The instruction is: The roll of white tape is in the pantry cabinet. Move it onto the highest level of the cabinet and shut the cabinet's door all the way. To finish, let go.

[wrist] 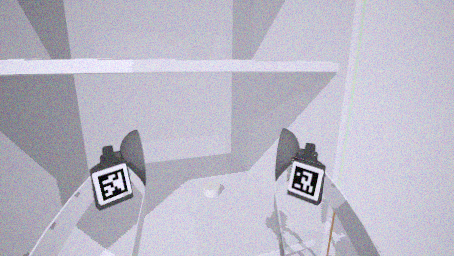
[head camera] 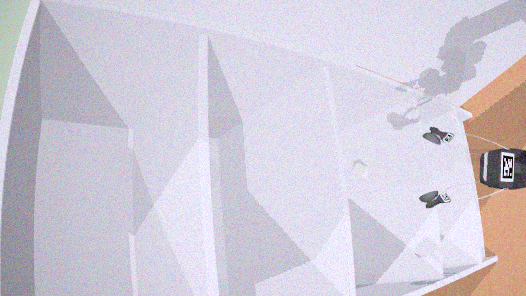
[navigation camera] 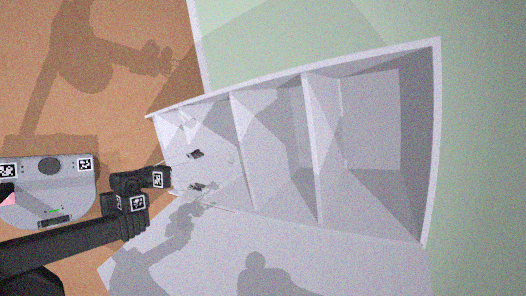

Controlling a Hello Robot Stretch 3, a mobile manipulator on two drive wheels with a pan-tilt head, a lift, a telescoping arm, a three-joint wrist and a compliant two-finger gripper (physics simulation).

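Where they show: gripper, between the fingertips: (head camera: 422, 167) (navigation camera: 203, 169); robot's base, origin of its link: (navigation camera: 49, 165).
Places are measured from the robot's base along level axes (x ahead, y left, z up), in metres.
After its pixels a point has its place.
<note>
The pantry cabinet (navigation camera: 437, 125) @(y -0.535, x 0.088, z 1.392 m) stands open and appears sideways in the head and navigation views, its top at the left in the head view and at the right in the navigation view. Its uppermost shelf board (head camera: 204, 90) @(y -0.615, x -0.133, z 1.066 m) (navigation camera: 312, 150) @(y -0.571, x 0.032, z 1.065 m) bounds the highest level. The small roll of white tape (head camera: 360, 169) @(y -0.840, x -0.033, z 0.438 m) (navigation camera: 230, 157) @(y -0.842, x -0.019, z 0.439 m) (wrist: 214, 190) lies on a low level, below the second board (wrist: 165, 66). My gripper (head camera: 436, 167) @(y -0.418, x -0.026, z 0.712 m) (navigation camera: 196, 170) @(y -0.418, x -0.026, z 0.712 m) (wrist: 211, 148) @(y -0.418, x -0.026, z 0.712 m) is open and empty at that level, its fingertips short of the tape, which shows between them in the wrist view. The cabinet door (head camera: 350, 30) @(y -0.541, x -0.303, z 0.793 m) (navigation camera: 340, 267) @(y -0.519, x -0.315, z 1.169 m) (wrist: 405, 125) is swung open.
My wheeled base (navigation camera: 55, 192) @(y -0.012, x -0.112, z 0.160 m) is on the orange floor (navigation camera: 125, 95) @(y -0.367, x 0.396, z 0.000 m), with the dark arm (navigation camera: 65, 245) @(y -0.015, x -0.103, z 0.825 m) reaching towards the cabinet. The side wall's edge (navigation camera: 270, 75) @(y -0.485, x 0.273, z 0.970 m) bounds the opening opposite the door. A green wall (navigation camera: 485, 150) @(y -1.154, x -0.009, z 1.769 m) is behind the cabinet.
</note>
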